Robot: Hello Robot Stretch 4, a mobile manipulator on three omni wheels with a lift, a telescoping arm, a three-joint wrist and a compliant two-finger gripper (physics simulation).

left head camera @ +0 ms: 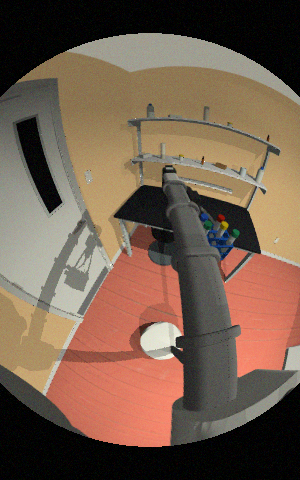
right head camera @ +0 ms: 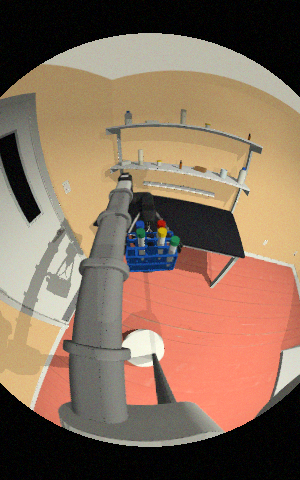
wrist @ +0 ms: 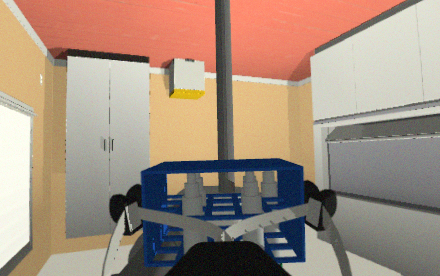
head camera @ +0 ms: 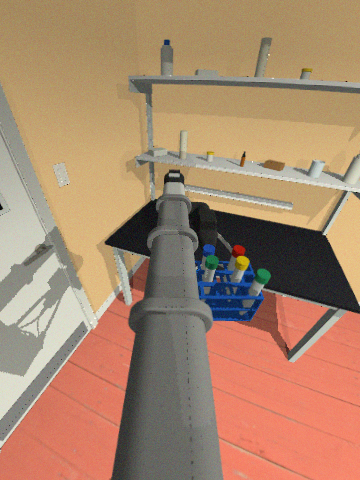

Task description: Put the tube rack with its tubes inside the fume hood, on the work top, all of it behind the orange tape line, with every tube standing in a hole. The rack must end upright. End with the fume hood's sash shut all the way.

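Where they show: gripper, fingertip midpoint: (right head camera: 150,252) (wrist: 222,199) (head camera: 217,292); robot's base at its link origin: (left head camera: 160,339) (right head camera: 143,346).
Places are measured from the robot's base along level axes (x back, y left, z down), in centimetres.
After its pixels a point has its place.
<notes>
The blue tube rack (head camera: 231,315) {x -29.6, y -11.5, z -120.1 cm} (right head camera: 152,266) {x -29.9, y -9.2, z -120.2 cm} (wrist: 222,165) {x -34.5, y -8.8, z -120.1 cm} hangs in the air near the black table's front edge, roughly upright in the head views. Several tubes stand in it, with a blue cap (head camera: 208,250) {x -34.2, y -6.0, z -132.4 cm}, a red cap (head camera: 238,251) {x -34.1, y -11.2, z -132.4 cm}, a yellow cap (head camera: 242,263) {x -31.3, y -11.1, z -132.2 cm} and green caps, one green cap (head camera: 262,276) {x -28.8, y -13.5, z -132.1 cm} at the right. My gripper (right head camera: 152,244) {x -32.5, y -8.7, z -123.4 cm} (wrist: 222,199) {x -32.5, y -8.7, z -123.4 cm} is shut on the rack, one fingertip at each end. The fume hood (wrist: 372,75) {x 166.4, y -147.9, z -53.0 cm} shows at the right of the upside-down wrist view, across the room; its sash position is unclear. The orange tape line does not show.
The black table (head camera: 300,260) {x -96.1, y -82.9, z -73.4 cm} (right head camera: 210,225) {x -101.4, y -75.1, z -73.5 cm} stands below a two-tier wall shelf (head camera: 280,85) {x -156.3, y -65.1, z -163.2 cm} with bottles and jars. A door (head camera: 25,310) {x -64.5, y 75.9, z -63.7 cm} is at the left. A white round stool seat (left head camera: 161,341) {x 0.8, y 0.0, z -18.7 cm} (right head camera: 144,348) {x 0.5, y -1.8, z -18.7 cm} is near the base. A tall cabinet (wrist: 87,150) {x 225.9, y 141.3, z -114.5 cm} shows in the wrist view.
</notes>
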